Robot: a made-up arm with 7 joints.
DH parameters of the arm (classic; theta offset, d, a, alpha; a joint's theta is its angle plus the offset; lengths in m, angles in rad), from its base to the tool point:
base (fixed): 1.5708 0.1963 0 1.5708
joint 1: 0 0.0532 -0.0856 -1.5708
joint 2: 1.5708 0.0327 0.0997 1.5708
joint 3: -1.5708 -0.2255 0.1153 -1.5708
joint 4: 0 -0.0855 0.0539 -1.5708
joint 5: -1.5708 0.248 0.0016 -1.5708
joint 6: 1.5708 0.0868 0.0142 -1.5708
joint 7: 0 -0.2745 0.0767 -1.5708
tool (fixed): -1.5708 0.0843 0 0
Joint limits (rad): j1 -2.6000..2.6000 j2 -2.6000..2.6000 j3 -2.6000..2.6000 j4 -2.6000..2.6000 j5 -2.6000..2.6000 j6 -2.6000..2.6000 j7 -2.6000..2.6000
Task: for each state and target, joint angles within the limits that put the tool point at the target. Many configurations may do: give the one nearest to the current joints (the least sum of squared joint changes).
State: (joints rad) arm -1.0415 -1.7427 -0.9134 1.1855 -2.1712 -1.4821 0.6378
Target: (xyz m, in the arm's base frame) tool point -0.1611 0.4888 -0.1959
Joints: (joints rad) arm -0.9524 -2.5820 -1.2412 0.6097 -2.1799 -1.7064 0.6004
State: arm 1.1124 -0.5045 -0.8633 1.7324 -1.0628 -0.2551 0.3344
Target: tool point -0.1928 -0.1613 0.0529
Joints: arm 1.2957 0.0174 -0.7660 1.3344 -1.0124 -0.1792 0.3362
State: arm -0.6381 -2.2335 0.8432 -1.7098 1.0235 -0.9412 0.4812
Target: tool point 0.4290 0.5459 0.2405
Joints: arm -0.0480 -2.3342 1.5784 -1.3687 0.8918 -1.1066 0.5327
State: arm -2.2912 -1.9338 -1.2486 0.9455 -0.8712 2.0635 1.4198
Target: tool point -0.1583 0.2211 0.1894
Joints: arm -2.6000 -1.4239 -1.5875 0.5911 -0.8963 1.7370 1.3684
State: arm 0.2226 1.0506 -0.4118 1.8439 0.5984 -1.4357 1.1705
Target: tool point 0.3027 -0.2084 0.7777
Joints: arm -0.5091 1.0626 -0.4707 1.3286 0.6182 -1.3683 1.2999
